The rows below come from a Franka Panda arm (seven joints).
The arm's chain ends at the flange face. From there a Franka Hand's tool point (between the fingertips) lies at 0.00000 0.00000 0.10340 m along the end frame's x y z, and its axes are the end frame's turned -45 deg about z.
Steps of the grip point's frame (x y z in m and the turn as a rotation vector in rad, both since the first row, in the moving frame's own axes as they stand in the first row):
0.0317 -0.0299 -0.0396 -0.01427 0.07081 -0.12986
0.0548 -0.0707 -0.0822 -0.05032 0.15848 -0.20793
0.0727 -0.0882 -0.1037 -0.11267 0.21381 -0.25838
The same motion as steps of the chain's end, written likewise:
-0.0047 -0.0390 -0.0393 0.03998 0.06016 -0.12986
-0.0255 -0.0793 -0.0808 0.07648 0.14764 -0.20793
-0.0334 -0.1035 -0.1007 0.07152 0.23086 -0.25838

